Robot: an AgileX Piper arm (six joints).
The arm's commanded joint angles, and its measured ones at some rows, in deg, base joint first. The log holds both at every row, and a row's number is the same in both.
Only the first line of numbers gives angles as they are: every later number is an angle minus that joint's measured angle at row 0.
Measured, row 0:
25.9 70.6 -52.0 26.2 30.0 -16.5
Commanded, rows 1 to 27:
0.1 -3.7 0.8 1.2 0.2 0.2
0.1 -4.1 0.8 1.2 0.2 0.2
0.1 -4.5 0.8 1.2 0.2 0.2
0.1 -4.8 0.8 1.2 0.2 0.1
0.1 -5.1 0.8 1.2 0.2 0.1
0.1 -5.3 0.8 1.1 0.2 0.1
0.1 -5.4 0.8 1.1 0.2 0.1
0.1 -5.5 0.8 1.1 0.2 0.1
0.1 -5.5 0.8 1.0 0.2 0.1
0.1 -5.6 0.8 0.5 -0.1 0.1
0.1 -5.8 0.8 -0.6 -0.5 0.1
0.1 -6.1 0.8 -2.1 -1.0 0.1
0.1 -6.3 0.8 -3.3 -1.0 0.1
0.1 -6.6 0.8 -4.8 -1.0 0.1
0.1 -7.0 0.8 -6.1 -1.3 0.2
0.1 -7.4 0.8 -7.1 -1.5 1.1
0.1 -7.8 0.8 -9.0 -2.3 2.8
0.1 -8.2 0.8 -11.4 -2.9 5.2
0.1 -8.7 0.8 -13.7 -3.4 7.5
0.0 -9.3 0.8 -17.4 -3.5 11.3
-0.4 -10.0 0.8 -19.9 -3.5 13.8
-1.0 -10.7 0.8 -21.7 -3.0 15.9
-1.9 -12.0 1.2 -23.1 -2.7 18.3
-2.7 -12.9 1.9 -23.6 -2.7 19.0
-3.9 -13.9 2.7 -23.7 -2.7 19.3
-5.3 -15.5 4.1 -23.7 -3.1 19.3
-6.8 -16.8 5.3 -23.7 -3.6 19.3
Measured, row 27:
-2.6 -12.4 1.8 -21.7 -2.4 16.8
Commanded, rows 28 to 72:
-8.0 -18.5 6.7 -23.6 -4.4 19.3
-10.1 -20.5 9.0 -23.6 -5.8 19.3
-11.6 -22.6 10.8 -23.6 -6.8 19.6
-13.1 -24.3 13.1 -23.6 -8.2 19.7
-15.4 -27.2 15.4 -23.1 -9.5 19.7
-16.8 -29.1 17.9 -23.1 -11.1 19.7
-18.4 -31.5 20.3 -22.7 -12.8 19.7
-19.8 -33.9 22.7 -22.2 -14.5 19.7
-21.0 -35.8 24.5 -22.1 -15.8 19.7
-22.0 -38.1 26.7 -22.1 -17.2 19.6
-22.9 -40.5 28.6 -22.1 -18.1 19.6
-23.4 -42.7 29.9 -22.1 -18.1 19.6
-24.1 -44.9 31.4 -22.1 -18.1 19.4
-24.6 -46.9 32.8 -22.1 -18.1 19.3
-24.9 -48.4 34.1 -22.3 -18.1 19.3
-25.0 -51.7 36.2 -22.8 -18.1 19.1
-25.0 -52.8 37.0 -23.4 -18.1 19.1
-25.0 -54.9 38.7 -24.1 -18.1 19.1
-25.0 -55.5 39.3 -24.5 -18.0 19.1
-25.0 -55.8 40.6 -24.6 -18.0 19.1
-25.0 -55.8 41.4 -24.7 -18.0 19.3
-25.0 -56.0 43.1 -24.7 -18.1 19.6
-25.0 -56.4 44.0 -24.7 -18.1 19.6
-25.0 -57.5 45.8 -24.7 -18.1 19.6
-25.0 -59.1 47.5 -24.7 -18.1 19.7
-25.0 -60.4 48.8 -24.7 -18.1 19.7
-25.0 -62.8 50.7 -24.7 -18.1 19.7
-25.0 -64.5 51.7 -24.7 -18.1 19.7
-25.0 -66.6 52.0 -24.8 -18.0 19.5
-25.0 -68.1 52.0 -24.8 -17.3 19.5
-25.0 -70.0 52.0 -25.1 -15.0 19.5
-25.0 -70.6 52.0 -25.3 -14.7 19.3
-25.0 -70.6 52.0 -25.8 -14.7 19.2
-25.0 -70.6 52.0 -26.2 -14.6 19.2
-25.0 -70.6 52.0 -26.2 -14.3 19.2
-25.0 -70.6 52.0 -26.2 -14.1 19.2
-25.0 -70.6 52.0 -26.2 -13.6 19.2
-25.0 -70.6 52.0 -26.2 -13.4 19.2
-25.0 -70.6 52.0 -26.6 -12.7 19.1
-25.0 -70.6 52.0 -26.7 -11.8 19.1
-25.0 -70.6 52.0 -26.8 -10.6 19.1
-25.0 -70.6 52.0 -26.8 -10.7 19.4
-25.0 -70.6 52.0 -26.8 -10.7 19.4
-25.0 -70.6 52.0 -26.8 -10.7 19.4
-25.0 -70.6 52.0 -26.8 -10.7 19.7
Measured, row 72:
-24.6 -70.2 51.7 -26.2 -11.0 19.3
